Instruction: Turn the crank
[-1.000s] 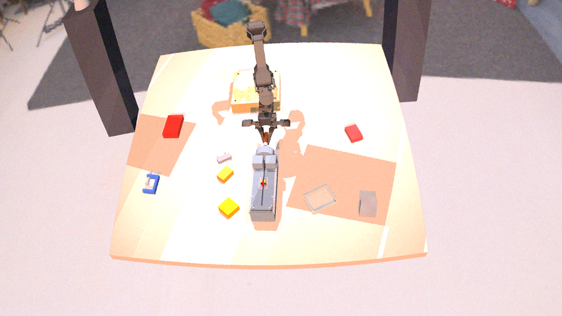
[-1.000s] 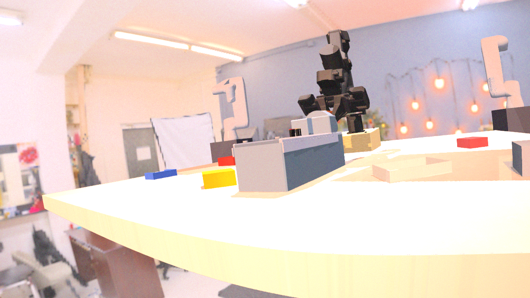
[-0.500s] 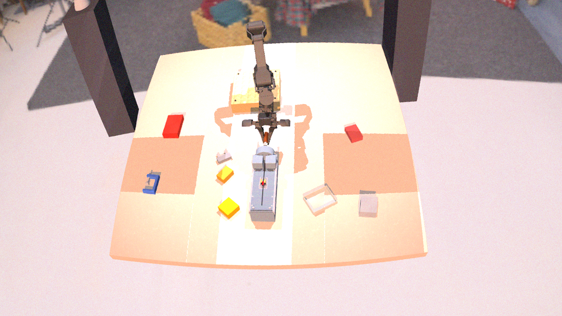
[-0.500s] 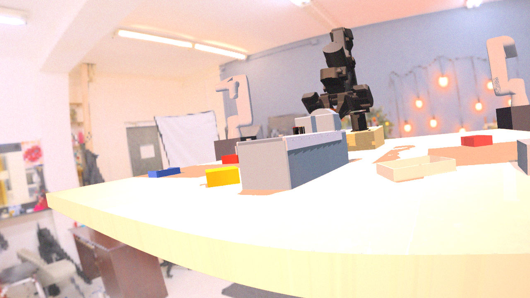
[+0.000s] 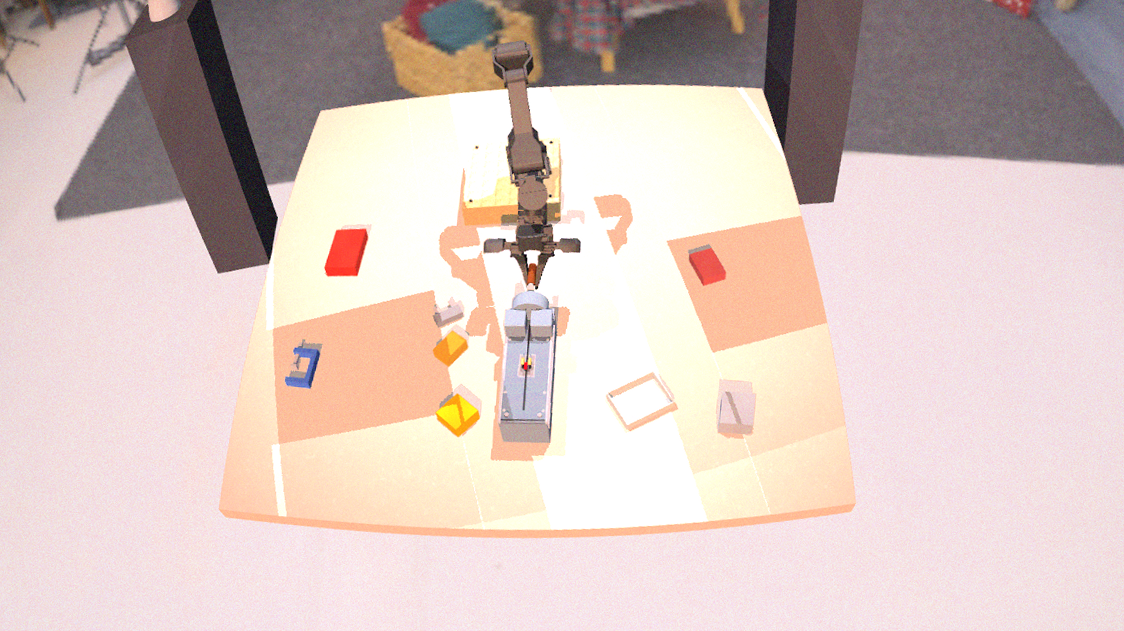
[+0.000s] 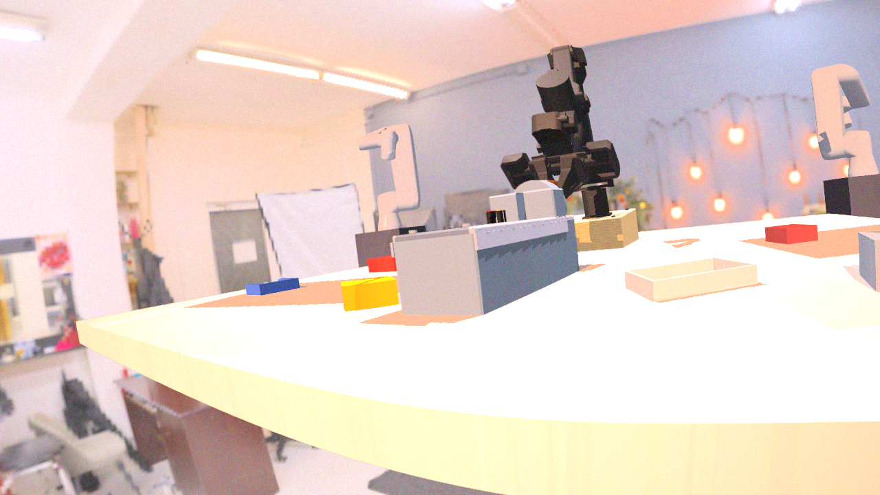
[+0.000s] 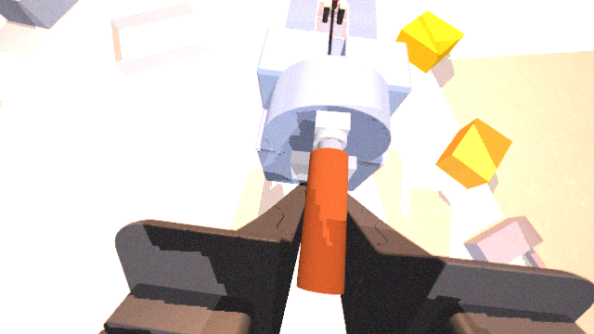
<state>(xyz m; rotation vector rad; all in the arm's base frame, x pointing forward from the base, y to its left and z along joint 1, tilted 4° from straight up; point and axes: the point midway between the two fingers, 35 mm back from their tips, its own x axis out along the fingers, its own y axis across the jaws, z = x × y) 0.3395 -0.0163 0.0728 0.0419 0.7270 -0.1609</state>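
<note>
Right now my gripper tip is 30 mm below the orange crank handle and 20 mm past it. Also, from my gripper tip: shallow white tray: 230 mm ahead, 180 mm to the left, 90 mm below; then red pointer: 170 mm ahead, 30 mm to the right, 10 mm below; then yellow cube: 220 mm ahead, 170 mm to the right, 80 mm below.
</note>
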